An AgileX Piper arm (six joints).
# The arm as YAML. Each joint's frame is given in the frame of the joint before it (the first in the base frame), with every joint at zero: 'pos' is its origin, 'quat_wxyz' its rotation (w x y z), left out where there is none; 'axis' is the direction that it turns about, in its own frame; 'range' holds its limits. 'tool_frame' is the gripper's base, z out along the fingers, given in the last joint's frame.
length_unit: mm
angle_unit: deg
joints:
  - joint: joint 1
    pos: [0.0, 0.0, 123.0]
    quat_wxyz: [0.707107, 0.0, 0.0, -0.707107]
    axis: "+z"
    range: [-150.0, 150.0]
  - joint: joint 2
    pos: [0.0, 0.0, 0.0]
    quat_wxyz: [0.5, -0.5, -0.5, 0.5]
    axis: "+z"
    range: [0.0, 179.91]
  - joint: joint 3
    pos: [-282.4, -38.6, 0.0]
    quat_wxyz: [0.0, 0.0, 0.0, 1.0]
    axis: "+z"
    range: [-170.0, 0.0]
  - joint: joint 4
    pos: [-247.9, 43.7, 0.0]
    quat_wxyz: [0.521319, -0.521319, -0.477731, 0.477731]
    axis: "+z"
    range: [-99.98, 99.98]
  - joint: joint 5
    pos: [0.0, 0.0, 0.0]
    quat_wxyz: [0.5, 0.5, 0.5, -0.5]
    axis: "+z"
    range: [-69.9, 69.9]
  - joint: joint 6
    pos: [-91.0, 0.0, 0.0]
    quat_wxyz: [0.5, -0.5, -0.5, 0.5]
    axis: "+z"
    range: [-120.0, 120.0]
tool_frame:
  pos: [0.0, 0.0, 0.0]
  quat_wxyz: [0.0, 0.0, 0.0, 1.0]
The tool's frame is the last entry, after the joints.
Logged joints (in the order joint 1, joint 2, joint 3, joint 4, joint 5, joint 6), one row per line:
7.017 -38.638 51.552 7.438 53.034 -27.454
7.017 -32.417 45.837 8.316 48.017 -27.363
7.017 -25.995 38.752 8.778 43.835 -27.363
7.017 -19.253 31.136 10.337 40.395 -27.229
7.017 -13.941 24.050 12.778 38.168 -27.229
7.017 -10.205 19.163 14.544 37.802 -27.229
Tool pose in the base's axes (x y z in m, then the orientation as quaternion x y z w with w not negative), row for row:
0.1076 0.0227 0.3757 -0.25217 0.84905 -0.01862 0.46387
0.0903 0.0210 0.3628 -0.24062 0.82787 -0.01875 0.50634
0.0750 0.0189 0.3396 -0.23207 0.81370 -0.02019 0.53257
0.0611 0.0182 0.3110 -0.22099 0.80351 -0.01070 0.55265
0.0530 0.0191 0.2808 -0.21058 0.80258 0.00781 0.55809
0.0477 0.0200 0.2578 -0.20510 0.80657 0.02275 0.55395
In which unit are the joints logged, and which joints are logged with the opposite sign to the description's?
The joints are logged in degrees. Opposite sign: joint 2, joint 3.
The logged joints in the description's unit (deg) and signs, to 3 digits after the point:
7.017 38.638 -51.552 7.438 53.034 -27.454
7.017 32.417 -45.837 8.316 48.017 -27.363
7.017 25.995 -38.752 8.778 43.835 -27.363
7.017 19.253 -31.136 10.337 40.395 -27.229
7.017 13.941 -24.050 12.778 38.168 -27.229
7.017 10.205 -19.163 14.544 37.802 -27.229

